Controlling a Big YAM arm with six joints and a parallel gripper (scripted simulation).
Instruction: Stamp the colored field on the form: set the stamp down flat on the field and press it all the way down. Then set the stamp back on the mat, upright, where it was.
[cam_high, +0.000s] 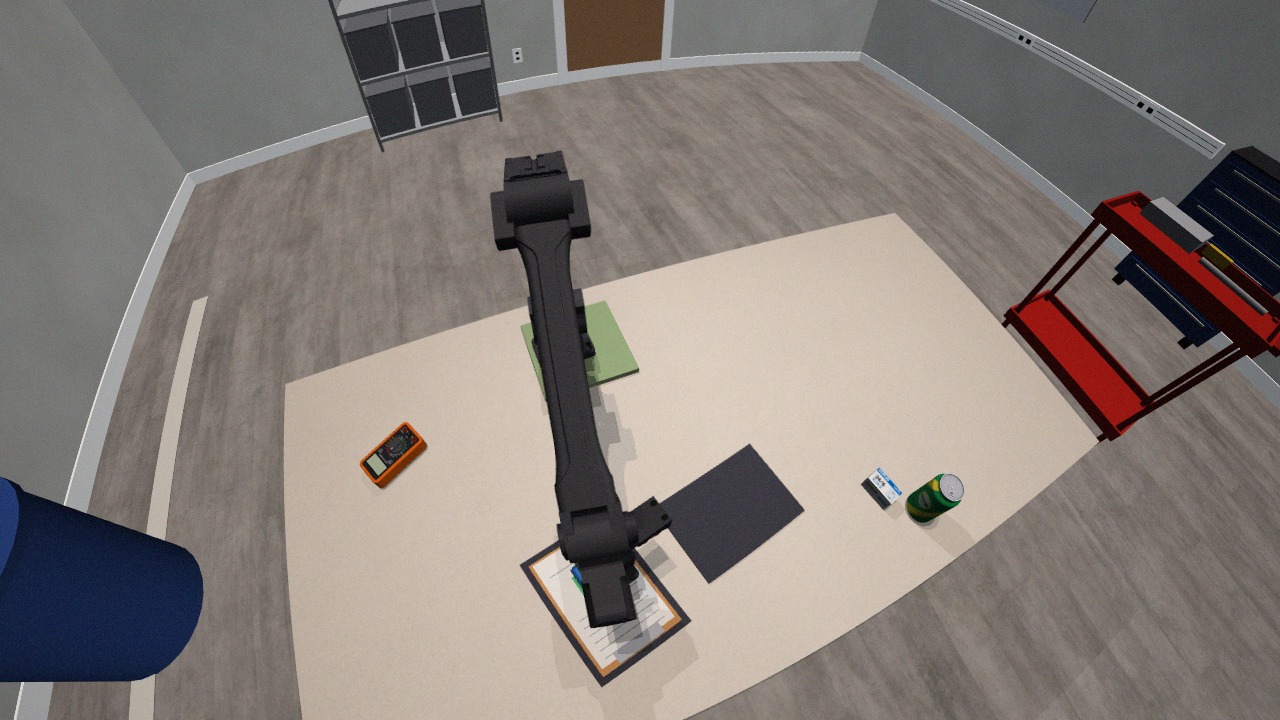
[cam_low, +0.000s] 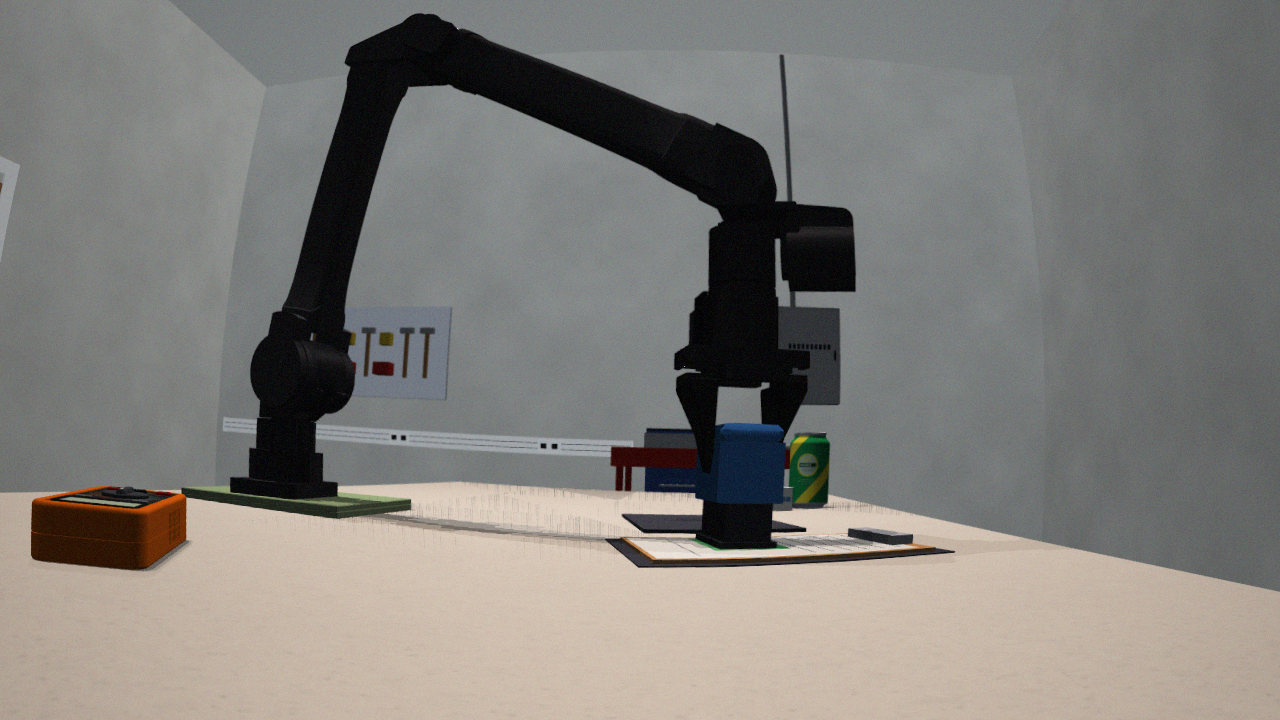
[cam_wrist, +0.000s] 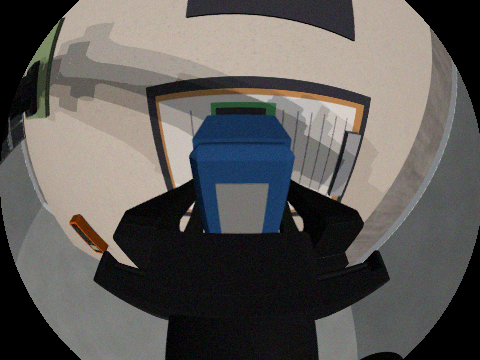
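Now: hand 20 mm above the blue stamp. The rest, counted from my hand: dark mat (260 mm to the left, 70 mm below, 20 mm behind); then clipboard (70 mm below, 40 mm ahead); then stamp base (50 mm below).
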